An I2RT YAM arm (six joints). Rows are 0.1 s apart.
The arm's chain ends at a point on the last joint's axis. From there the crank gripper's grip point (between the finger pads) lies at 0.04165 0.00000 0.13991 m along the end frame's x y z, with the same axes.
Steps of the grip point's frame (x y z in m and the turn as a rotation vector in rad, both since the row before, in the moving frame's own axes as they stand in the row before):
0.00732 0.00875 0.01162 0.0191 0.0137 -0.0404
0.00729 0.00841 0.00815 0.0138 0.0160 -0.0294
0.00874 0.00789 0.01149 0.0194 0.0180 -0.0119
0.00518 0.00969 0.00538 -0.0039 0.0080 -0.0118
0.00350 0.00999 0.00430 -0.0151 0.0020 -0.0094
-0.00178 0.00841 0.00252 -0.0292 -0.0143 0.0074
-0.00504 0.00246 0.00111 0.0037 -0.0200 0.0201
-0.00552 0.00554 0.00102 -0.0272 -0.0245 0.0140
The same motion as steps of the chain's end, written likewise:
0.00550 0.01314 0.01225 0.0191 0.0137 -0.0404
0.00510 0.01159 0.00886 0.0138 0.0160 -0.0294
0.00625 0.01111 0.01229 0.0194 0.0180 -0.0119
0.00406 0.00964 0.00572 -0.0039 0.0080 -0.0118
0.00321 0.00827 0.00440 -0.0151 0.0020 -0.0094
0.00024 0.00402 0.00200 -0.0292 -0.0143 0.0074
-0.00223 0.00217 0.00030 0.0037 -0.0200 0.0201
-0.00205 0.00116 0.00010 -0.0272 -0.0245 0.0140

